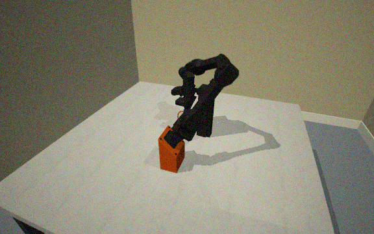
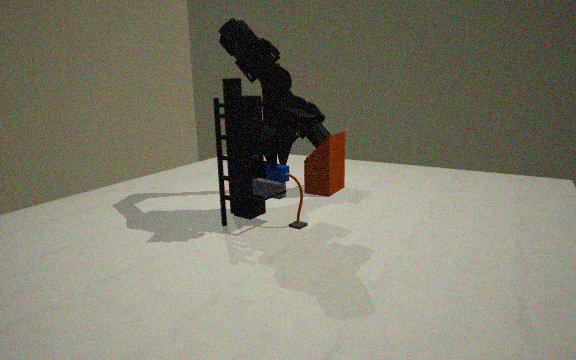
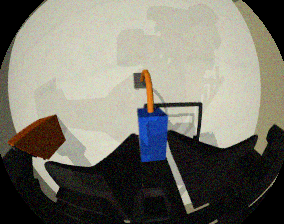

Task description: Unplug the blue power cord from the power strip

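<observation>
Right now the blue plug is 20 mm to the right of my gripper tip. Round my gripper tip: black ladder-like rack 100 mm to the right, 80 mm ahead, 20 mm above; dark pad 120 mm below, 50 mm to the left.
</observation>
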